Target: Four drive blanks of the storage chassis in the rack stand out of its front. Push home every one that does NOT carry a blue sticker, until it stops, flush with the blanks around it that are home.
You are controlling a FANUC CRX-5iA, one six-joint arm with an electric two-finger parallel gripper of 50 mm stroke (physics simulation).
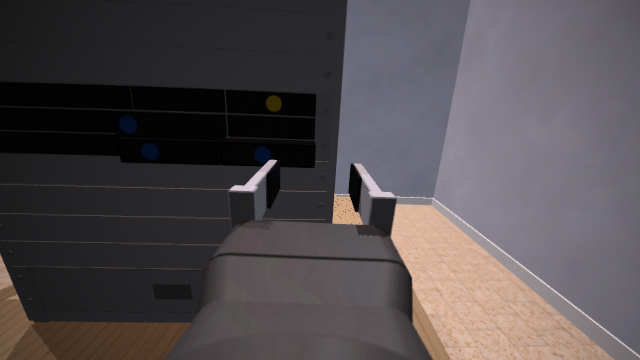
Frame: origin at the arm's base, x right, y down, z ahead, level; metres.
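Seen in the pictures: gripper, between the fingertips: (pixel 314 176).
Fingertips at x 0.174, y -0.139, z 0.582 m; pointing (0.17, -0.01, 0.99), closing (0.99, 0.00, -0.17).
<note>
A point is followed by its place in that frame.
The storage chassis has three rows of dark drive blanks. The top right blank (pixel 250 102) {x 0.115, y -0.191, z 0.726 m} carries a yellow sticker (pixel 273 103) {x 0.142, y -0.191, z 0.722 m} and looks level with the top-row blank (pixel 175 99) {x 0.027, y -0.191, z 0.735 m} beside it. A blue-stickered blank (pixel 165 125) {x 0.027, y -0.163, z 0.700 m} in the middle row stands out. Below it, another blue-stickered blank (pixel 182 152) {x 0.042, y -0.134, z 0.698 m} stands out, and so does the bottom right blank (pixel 287 154) {x 0.158, y -0.135, z 0.686 m} with a blue sticker (pixel 262 154) {x 0.130, y -0.134, z 0.688 m}. The middle right blank (pixel 270 127) {x 0.138, y -0.162, z 0.723 m} has no sticker and looks set back. My gripper (pixel 314 176) {x 0.174, y -0.139, z 0.582 m} is open and empty, in front of the rack, its tips showing just below the bottom right blank.
The dark rack front (pixel 110 200) {x -0.086, y -0.053, z 0.762 m} has plain panels above and below the chassis and a screwed right edge post (pixel 327 110) {x 0.211, y -0.186, z 0.729 m}. A grey-blue wall (pixel 540 125) stands to the right. A raised speckled tan surface (pixel 450 270) runs along it.
</note>
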